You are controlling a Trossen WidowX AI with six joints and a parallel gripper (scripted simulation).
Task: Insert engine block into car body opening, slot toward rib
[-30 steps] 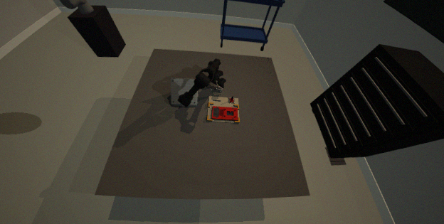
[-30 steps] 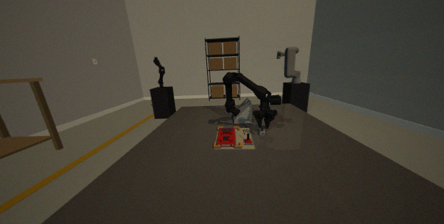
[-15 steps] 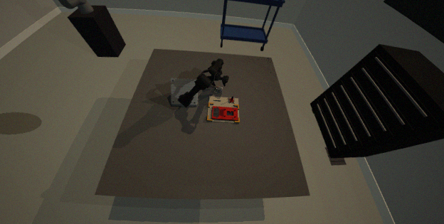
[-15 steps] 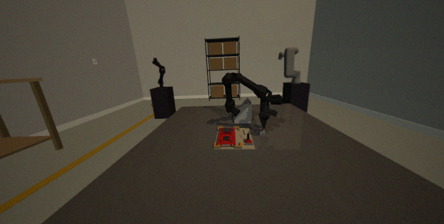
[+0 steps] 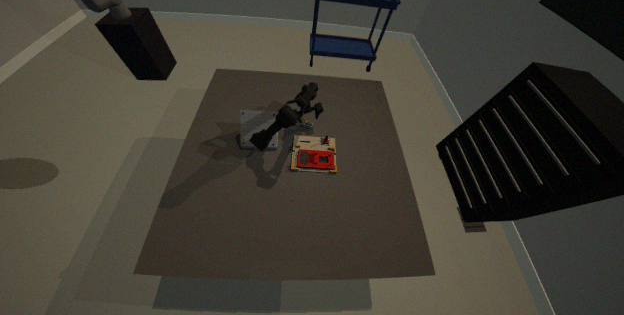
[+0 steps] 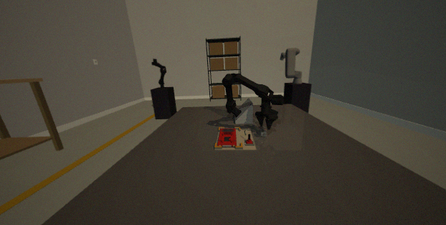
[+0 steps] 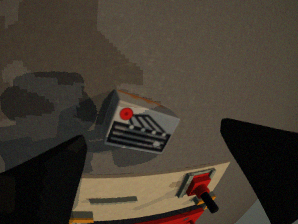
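My gripper tip is now 3 cm above the engine block and 1 cm to the left of it.
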